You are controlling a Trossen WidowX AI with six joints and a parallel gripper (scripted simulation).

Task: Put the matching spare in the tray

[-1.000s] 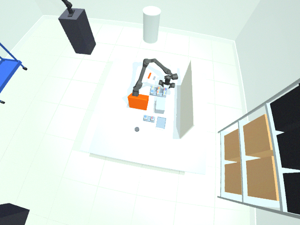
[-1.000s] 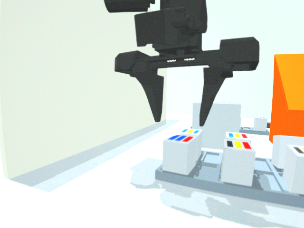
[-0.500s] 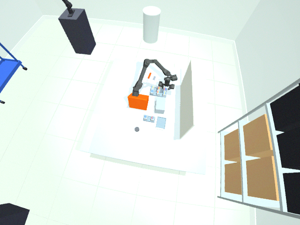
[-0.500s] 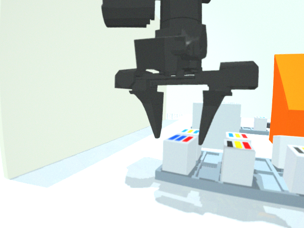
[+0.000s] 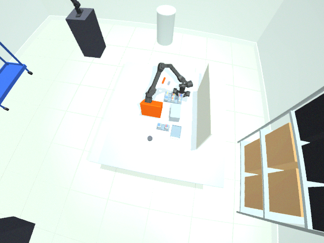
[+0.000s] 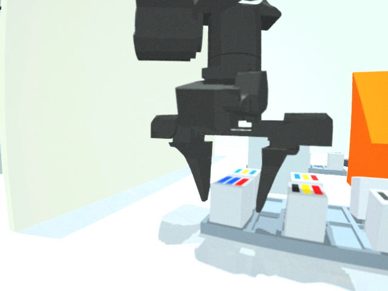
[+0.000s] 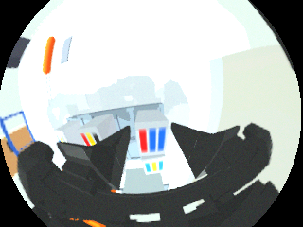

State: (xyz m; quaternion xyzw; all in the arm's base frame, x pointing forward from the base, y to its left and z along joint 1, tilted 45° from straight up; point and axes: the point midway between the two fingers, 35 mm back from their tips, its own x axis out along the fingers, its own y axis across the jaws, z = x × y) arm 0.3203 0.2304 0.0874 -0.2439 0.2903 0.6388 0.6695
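My gripper tip is 2 cm below the spare. The rest, counted from my gripper tip: white mounted unit (3 cm behind, 22 cm to the right, 3 cm above); then tall pale panel (21 cm ahead, 22 cm to the right, 20 cm above); then flat light-blue tray (1 cm ahead, 42 cm to the right, 2 cm below).
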